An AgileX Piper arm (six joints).
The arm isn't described. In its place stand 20 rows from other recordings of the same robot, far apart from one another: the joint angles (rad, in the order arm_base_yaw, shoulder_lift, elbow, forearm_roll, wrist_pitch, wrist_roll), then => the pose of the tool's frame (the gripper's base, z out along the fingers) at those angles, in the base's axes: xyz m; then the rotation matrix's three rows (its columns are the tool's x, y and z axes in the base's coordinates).
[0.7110, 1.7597, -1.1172, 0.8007, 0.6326, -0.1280] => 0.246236, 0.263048, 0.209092; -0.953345, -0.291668, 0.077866; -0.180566, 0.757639, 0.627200; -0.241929, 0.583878, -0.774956
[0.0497, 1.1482, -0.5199, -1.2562, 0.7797, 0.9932] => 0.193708, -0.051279, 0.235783; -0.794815, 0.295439, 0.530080; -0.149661, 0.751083, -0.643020; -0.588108, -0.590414, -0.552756
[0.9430, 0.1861, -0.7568, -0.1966, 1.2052, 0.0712] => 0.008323, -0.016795, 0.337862; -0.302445, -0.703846, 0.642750; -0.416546, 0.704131, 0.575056; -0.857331, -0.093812, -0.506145
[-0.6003, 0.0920, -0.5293, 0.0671, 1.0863, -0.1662] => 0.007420, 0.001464, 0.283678; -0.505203, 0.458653, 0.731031; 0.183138, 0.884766, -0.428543; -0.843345, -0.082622, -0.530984
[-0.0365, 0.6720, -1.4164, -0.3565, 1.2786, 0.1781] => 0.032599, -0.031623, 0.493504; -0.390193, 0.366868, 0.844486; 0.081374, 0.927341, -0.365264; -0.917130, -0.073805, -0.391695
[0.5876, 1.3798, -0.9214, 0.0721, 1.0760, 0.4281] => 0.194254, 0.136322, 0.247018; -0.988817, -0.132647, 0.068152; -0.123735, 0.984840, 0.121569; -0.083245, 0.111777, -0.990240
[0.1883, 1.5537, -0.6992, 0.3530, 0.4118, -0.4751] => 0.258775, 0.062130, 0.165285; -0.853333, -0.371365, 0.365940; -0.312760, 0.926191, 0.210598; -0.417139, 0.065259, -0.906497
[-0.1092, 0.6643, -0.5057, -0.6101, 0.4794, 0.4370] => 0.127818, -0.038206, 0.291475; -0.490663, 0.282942, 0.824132; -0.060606, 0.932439, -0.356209; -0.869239, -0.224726, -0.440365
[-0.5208, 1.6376, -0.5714, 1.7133, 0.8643, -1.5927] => 0.256693, -0.068256, 0.162807; -0.642183, 0.003975, 0.766541; 0.515837, 0.741936, 0.428304; -0.567021, 0.670459, -0.478509
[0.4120, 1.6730, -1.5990, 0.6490, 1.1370, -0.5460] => 0.306940, 0.188599, 0.360008; -0.624516, -0.761325, 0.174253; -0.487471, 0.554286, 0.674640; -0.610206, 0.336381, -0.717284
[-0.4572, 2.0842, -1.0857, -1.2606, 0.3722, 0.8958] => 0.333618, -0.199250, 0.092148; -0.917646, 0.281451, 0.280554; 0.099261, 0.845932, -0.523972; -0.384802, -0.452973, -0.804203
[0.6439, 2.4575, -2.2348, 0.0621, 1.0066, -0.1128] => 0.423034, 0.323506, 0.176835; -0.675762, -0.672798, 0.301146; -0.606484, 0.739686, 0.291619; -0.418954, 0.014425, -0.907893
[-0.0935, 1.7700, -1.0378, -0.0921, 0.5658, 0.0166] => 0.337608, -0.036165, 0.173992; -0.936157, 0.053465, 0.347492; 0.026421, 0.996273, -0.082106; -0.350587, -0.067683, -0.934081
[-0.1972, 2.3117, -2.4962, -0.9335, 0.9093, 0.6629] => 0.498684, -0.158487, 0.367624; -0.386041, 0.717656, 0.579606; 0.053705, 0.644730, -0.762522; -0.920917, -0.263237, -0.287433
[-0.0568, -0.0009, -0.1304, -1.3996, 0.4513, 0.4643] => 0.036711, -0.041259, 0.248329; -0.295596, 0.397361, 0.868750; -0.700915, 0.527692, -0.479853; -0.649108, -0.750763, 0.122532
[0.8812, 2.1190, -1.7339, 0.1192, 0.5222, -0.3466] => 0.306608, 0.380284, 0.225080; -0.258582, -0.884246, 0.388901; -0.691340, 0.450585, 0.564820; -0.674673, -0.122811, -0.727828
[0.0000, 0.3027, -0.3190, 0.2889, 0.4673, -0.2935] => 0.073954, 0.011679, 0.261128; -0.335752, -0.132224, 0.932624; -0.033838, 0.991153, 0.128340; -0.941342, 0.011532, -0.337256
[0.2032, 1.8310, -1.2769, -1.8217, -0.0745, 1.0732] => 0.414009, 0.092003, 0.250376; -0.155016, -0.504345, 0.849474; -0.725467, 0.641774, 0.248644; -0.670573, -0.577722, -0.465370
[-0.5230, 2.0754, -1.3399, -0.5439, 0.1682, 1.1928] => 0.383419, -0.230161, 0.153085; -0.153935, 0.812266, 0.562608; 0.789419, 0.443540, -0.424370; -0.594240, 0.378808, -0.709495
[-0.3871, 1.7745, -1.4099, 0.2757, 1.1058, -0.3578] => 0.341670, -0.115377, 0.257777; -0.956350, 0.103935, 0.273115; 0.149433, 0.977109, 0.151419; -0.251126, 0.185622, -0.949990
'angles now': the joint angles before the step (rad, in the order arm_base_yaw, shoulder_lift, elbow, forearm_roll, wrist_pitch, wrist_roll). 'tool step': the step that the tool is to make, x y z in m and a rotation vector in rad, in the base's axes. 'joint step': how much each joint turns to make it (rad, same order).
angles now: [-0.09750 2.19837 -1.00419 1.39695 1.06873 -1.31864]
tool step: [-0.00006 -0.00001 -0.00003 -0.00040 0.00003 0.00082]
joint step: [-0.00001 0.00001 -0.00002 -0.00093 0.00001 0.00001]
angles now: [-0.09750 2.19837 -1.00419 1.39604 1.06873 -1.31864]
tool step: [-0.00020 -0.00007 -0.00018 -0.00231 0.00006 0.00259]
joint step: [-0.00001 0.00001 -0.00002 -0.00336 -0.00091 0.00001]
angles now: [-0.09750 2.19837 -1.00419 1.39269 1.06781 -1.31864]
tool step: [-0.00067 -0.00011 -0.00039 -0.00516 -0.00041 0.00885]
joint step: [0.00000 -0.00002 0.00002 -0.00976 -0.00075 -0.00090]
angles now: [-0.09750 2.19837 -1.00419 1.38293 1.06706 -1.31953]
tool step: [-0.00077 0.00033 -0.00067 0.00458 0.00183 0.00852]
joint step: [0.00001 0.00304 0.00000 -0.00446 0.00743 -0.00252]
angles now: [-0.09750 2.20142 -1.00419 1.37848 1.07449 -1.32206]
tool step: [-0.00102 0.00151 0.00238 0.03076 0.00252 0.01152]
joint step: [-0.00001 -0.00001 0.00002 0.00356 0.03278 -0.00082]
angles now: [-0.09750 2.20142 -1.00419 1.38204 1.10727 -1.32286]
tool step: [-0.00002 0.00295 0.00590 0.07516 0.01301 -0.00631]
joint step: [-0.00001 0.00000 0.00002 0.03414 0.06559 0.01009]
